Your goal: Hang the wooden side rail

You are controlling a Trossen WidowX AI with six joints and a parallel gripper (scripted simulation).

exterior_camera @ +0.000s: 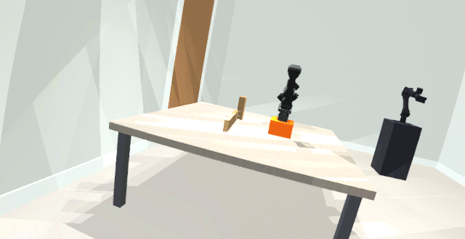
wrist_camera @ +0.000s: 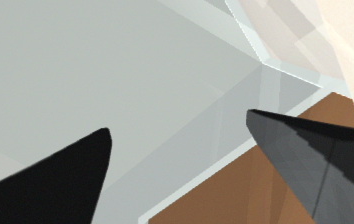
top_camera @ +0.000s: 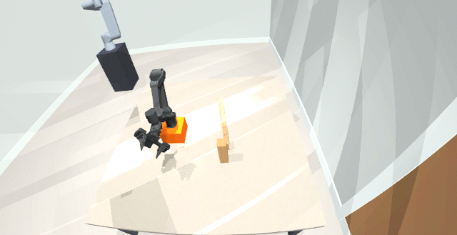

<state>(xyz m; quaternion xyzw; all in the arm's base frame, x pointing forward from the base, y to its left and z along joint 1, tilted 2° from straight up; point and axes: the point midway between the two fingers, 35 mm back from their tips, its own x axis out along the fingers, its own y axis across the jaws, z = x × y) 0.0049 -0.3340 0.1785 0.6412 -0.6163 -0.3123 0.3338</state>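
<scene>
My gripper tip is 330 mm short of the wooden headboard post, 130 mm to the right of it and 210 mm above it.
</scene>
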